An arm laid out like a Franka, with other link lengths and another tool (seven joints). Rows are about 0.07 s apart.
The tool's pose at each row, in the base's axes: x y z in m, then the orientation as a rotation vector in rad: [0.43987 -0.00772 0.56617 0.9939 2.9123 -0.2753]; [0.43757 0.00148 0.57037 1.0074 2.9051 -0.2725]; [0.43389 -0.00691 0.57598 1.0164 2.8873 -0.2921]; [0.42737 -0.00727 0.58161 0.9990 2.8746 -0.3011]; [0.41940 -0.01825 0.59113 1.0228 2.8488 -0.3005]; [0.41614 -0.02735 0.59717 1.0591 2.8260 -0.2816]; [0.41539 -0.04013 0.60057 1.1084 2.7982 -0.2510]
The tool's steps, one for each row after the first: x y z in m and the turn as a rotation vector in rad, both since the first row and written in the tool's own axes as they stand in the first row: [0.00691 0.00511 -0.00581 -0.0019 -0.0012 0.0100]; [0.00418 -0.00451 -0.00974 0.0075 -0.0162 0.0200]; [0.00853 -0.00962 -0.01515 0.0082 -0.0349 0.0134]; [0.00722 -0.02446 -0.02242 0.0047 -0.0490 0.0351]; [0.00369 -0.03444 -0.02665 -0.0084 -0.0532 0.0638]; [-0.00377 -0.04534 -0.02762 -0.0284 -0.0543 0.1021]
